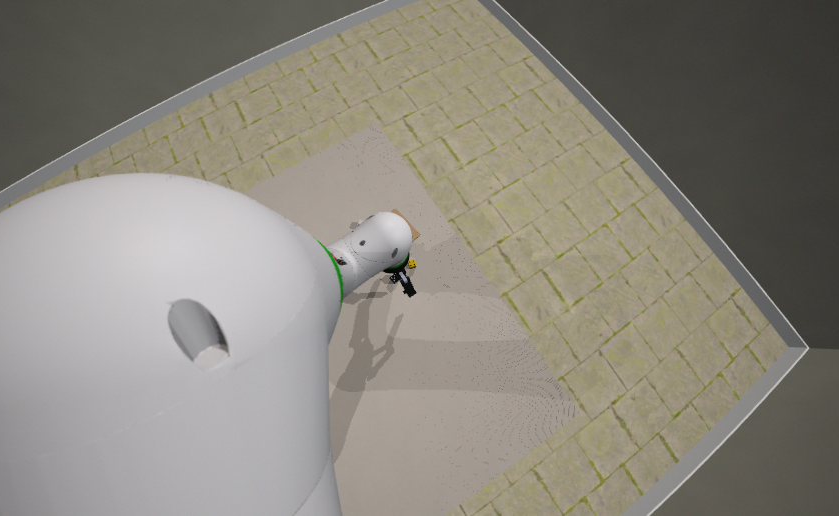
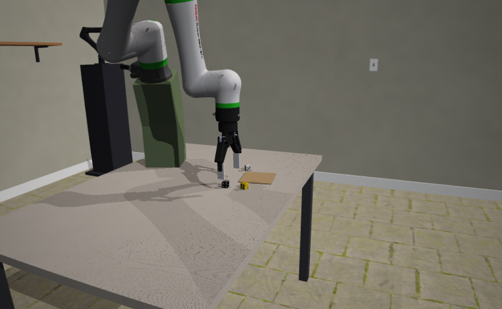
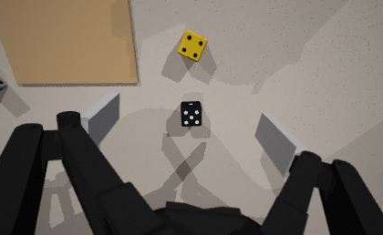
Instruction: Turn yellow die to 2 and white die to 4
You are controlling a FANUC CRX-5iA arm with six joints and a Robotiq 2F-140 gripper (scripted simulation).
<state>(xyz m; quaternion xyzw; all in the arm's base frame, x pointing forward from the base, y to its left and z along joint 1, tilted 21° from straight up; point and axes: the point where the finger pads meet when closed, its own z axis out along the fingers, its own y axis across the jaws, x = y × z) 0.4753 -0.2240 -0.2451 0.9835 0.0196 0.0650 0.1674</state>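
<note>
Now: the black die 20 mm behind my hand and 60 mm below it. From my hand the other things lie so: tan mat 70 mm ahead, 150 mm to the left, 70 mm below; then white die 20 mm behind, 230 mm to the left, 60 mm below; then yellow die 60 mm ahead, 10 mm to the left, 60 mm below.
</note>
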